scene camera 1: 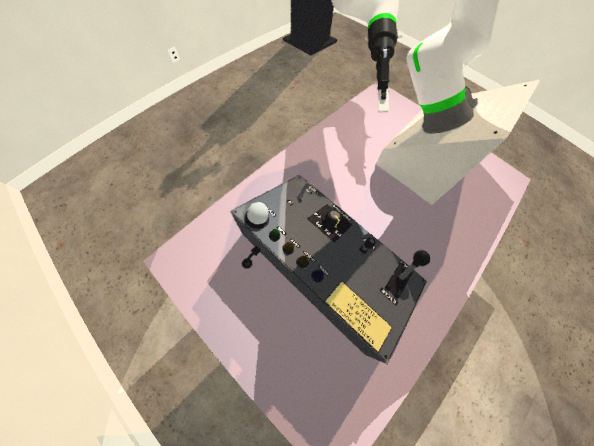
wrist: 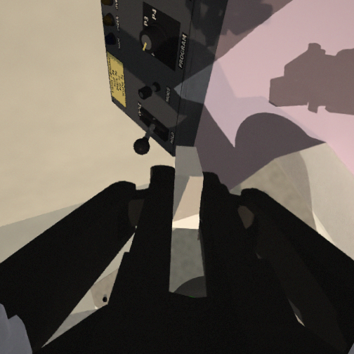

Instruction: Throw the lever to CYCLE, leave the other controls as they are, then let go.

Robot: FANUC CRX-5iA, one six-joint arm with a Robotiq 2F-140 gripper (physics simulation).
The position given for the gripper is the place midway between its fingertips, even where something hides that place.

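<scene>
The gripper (scene camera 1: 383,111) is also visible in the wrist view, where the gripper (wrist: 184,164) can be seen together with a control panel (wrist: 181,73). Scene camera 1 shows the control panel (scene camera 1: 356,290) too.
</scene>
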